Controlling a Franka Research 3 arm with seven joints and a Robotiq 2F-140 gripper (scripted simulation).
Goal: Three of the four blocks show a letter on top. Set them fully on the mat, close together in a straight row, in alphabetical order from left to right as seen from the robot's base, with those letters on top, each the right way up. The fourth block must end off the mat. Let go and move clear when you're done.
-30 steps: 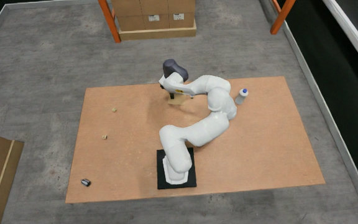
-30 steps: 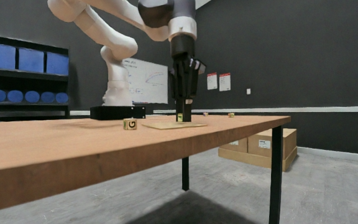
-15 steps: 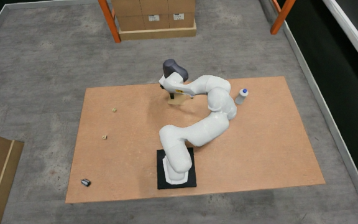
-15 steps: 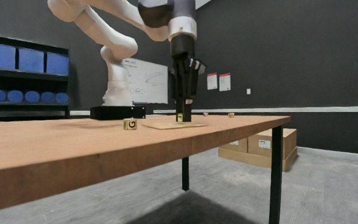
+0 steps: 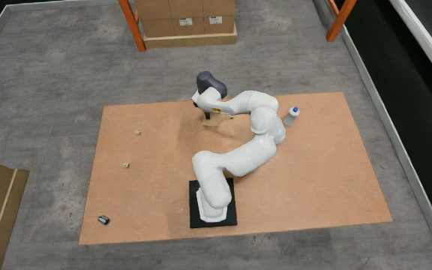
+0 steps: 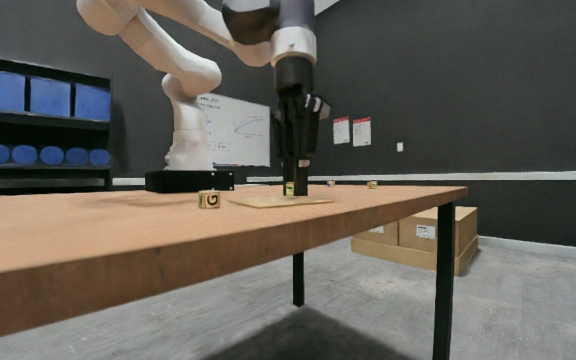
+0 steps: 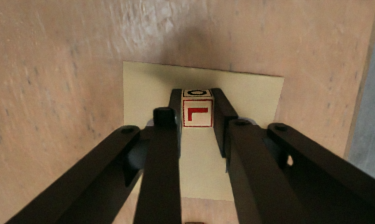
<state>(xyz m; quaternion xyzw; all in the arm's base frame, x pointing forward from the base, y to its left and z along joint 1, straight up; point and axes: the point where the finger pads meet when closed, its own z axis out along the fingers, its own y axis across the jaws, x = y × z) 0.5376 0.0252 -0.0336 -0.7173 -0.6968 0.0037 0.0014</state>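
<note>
Right now my hand is 40 mm to the left of the pale yellow mat and 40 mm above it. From my hand the other things lie so: block: 120 mm behind, 470 mm to the left, 30 mm below; then white bottle: 60 mm behind, 560 mm to the right, 40 mm above; then black object: 660 mm behind, 610 mm to the left, 30 mm below.
</note>
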